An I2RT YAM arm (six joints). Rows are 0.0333 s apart.
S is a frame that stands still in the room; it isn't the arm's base.
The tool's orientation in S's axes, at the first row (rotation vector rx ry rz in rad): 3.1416 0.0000 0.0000
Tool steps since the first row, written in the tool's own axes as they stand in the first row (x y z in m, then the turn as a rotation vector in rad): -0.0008 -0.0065 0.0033 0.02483 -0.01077 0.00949; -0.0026 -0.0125 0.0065 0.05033 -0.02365 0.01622; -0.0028 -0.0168 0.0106 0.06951 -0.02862 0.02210; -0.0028 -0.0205 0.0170 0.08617 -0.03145 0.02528; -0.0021 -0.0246 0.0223 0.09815 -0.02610 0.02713; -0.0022 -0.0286 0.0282 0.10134 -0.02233 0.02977; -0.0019 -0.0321 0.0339 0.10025 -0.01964 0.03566; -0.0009 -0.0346 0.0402 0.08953 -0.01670 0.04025; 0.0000 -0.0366 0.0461 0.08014 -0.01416 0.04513; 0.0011 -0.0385 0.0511 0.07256 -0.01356 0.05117; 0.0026 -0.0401 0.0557 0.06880 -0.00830 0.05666
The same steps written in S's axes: -0.0008 0.0065 -0.0033 0.02483 0.01077 -0.00949; -0.0026 0.0125 -0.0065 0.05033 0.02365 -0.01622; -0.0028 0.0168 -0.0106 0.06951 0.02862 -0.02210; -0.0028 0.0205 -0.0170 0.08617 0.03145 -0.02528; -0.0021 0.0246 -0.0223 0.09815 0.02610 -0.02713; -0.0022 0.0286 -0.0282 0.10134 0.02233 -0.02977; -0.0019 0.0321 -0.0339 0.10025 0.01964 -0.03566; -0.0009 0.0346 -0.0402 0.08953 0.01670 -0.04025; 0.0000 0.0366 -0.0461 0.08014 0.01416 -0.04513; 0.0011 0.0385 -0.0511 0.07256 0.01356 -0.05117; 0.0026 0.0401 -0.0557 0.06880 0.00830 -0.05666
